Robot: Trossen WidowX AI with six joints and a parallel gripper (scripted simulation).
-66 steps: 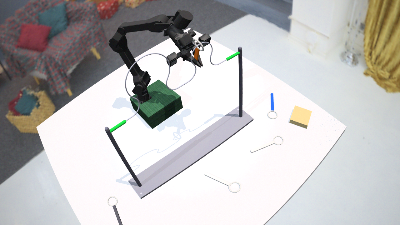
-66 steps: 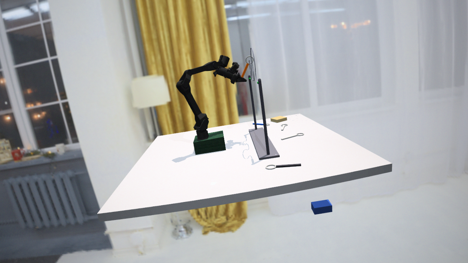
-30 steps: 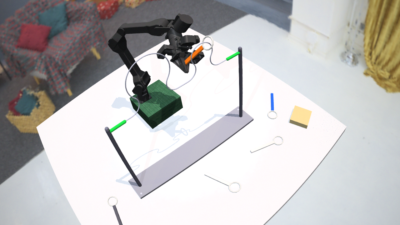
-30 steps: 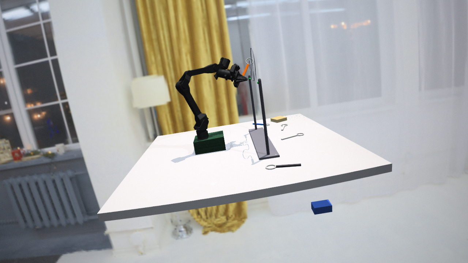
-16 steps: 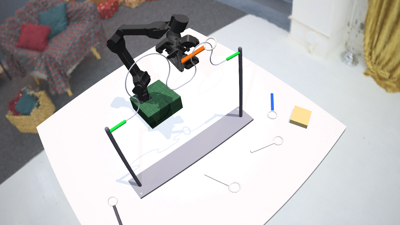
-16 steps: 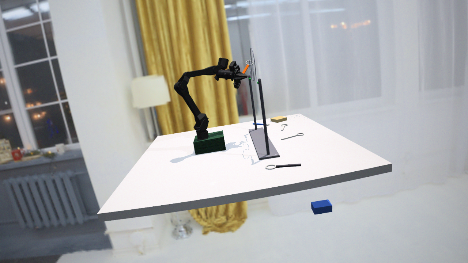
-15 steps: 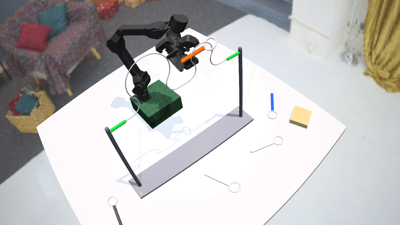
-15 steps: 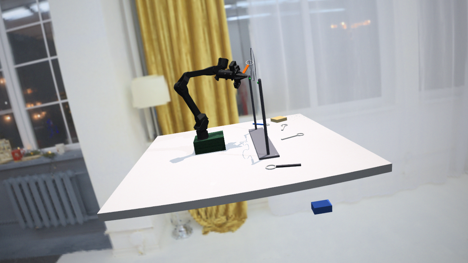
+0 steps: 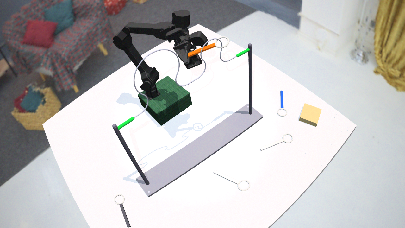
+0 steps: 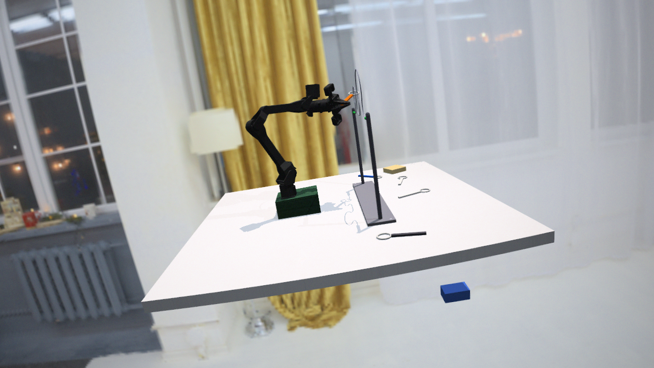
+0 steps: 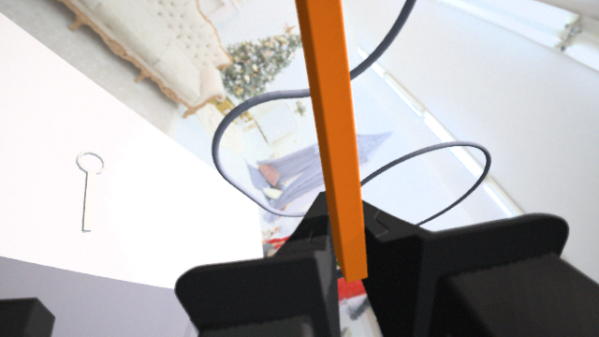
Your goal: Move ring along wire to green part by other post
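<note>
Now: the ring with orange handle 10 cm to the left of my gripper tip, 3 cm above it and 1 cm ahead of it. From my gripper tip the other things lie so: tan block: 50 cm to the left, 44 cm below, 23 cm ahead; ring with blue handle: 45 cm below, 43 cm to the left, 8 cm ahead.
</note>
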